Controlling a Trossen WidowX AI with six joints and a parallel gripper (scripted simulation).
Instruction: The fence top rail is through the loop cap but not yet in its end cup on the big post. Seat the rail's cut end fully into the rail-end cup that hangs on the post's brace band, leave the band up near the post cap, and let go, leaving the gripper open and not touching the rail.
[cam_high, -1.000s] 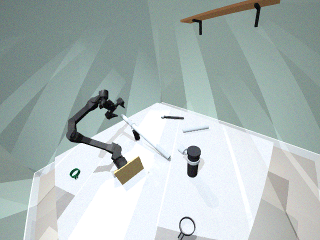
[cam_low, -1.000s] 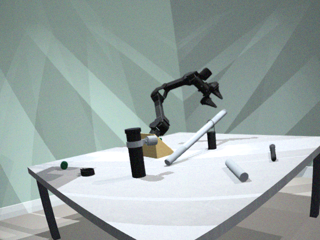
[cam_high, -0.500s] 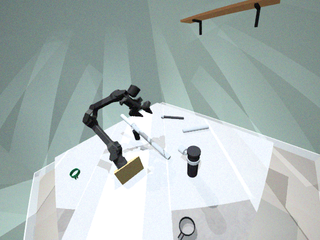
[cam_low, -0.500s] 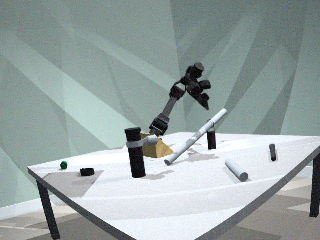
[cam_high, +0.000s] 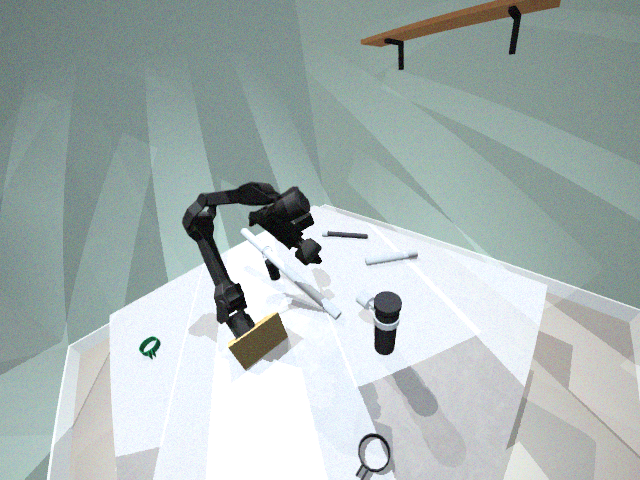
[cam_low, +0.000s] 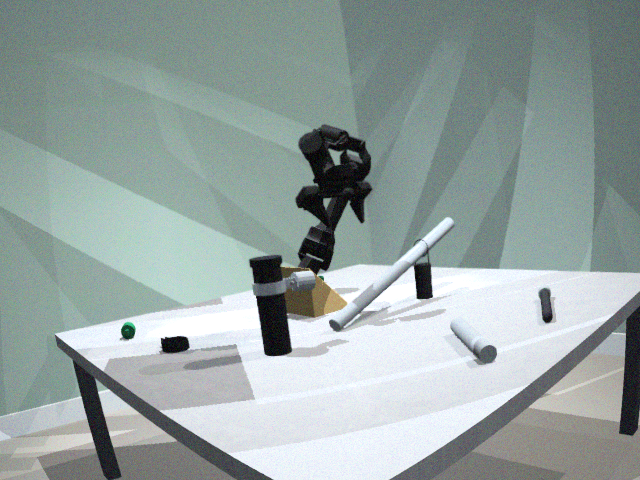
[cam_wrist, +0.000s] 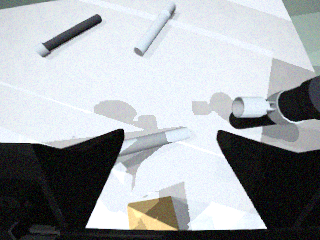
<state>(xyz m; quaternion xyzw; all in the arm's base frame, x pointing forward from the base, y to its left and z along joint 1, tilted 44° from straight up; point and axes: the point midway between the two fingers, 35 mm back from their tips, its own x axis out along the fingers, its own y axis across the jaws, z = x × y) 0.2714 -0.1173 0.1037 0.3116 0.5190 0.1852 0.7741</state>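
Now: the brace band with rail-end cup 21 cm to the right of my gripper tip, 10 cm below it and 5 cm ahead of it. From my gripper tip the other things lie so: small dark post 28 cm to the left, 14 cm below, 6 cm behind; then black ring 42 cm to the right, 23 cm below, 16 cm behind; then grey tube 38 cm ahead, 22 cm below, 1 cm to the left.
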